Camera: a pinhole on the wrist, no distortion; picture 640 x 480 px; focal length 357.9 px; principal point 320.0 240.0 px. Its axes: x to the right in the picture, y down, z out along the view. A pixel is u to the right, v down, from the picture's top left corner.
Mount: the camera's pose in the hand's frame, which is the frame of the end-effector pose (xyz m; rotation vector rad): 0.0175 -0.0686 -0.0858 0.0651 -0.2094 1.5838
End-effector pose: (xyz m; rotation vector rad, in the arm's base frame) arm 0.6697 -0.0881 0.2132 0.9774 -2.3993 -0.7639
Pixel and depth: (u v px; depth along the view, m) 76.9 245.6 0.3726
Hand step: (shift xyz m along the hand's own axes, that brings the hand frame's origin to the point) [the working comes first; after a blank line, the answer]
In the camera's frame: -0.2531 0.0058 0.3726

-0.0150 -0.3827 0.2354
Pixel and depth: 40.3 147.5 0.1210
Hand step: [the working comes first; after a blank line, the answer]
In the camera's frame: -0.0946 -0.0313 0.1210

0.0403 -0.1824 0.0195
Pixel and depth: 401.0 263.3 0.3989
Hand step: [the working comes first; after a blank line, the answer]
In the camera's frame: 0.0903 0.0260 0.3989

-0.0464 -0.0494 0.3185
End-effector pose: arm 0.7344 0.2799 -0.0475 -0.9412 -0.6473 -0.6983
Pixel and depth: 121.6 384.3 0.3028
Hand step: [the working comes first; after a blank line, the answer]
In the camera's frame: -0.1679 0.1221 0.3028

-0.1267 -0.2879 0.1709
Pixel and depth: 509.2 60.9 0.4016
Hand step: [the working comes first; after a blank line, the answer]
In the camera's frame: 0.2123 -0.2010 0.4016

0.1761 0.0726 0.3633
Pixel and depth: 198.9 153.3 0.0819
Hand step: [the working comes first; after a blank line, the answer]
In the camera's frame: -0.0277 -0.0198 0.0819

0.0307 -0.1099 -0.0084
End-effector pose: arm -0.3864 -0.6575 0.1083 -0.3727 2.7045 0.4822
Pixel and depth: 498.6 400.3 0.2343
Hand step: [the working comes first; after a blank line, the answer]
In the camera's frame: 0.1169 0.1049 0.2343

-0.1110 0.0046 0.1544
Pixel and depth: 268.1 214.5 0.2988
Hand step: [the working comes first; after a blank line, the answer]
In the camera's frame: -0.0433 -0.0213 0.2988

0.0131 -0.1631 0.2017
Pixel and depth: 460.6 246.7 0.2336
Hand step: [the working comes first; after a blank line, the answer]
In the camera's frame: 0.0918 0.0044 0.2336

-0.0102 -0.0189 0.1587
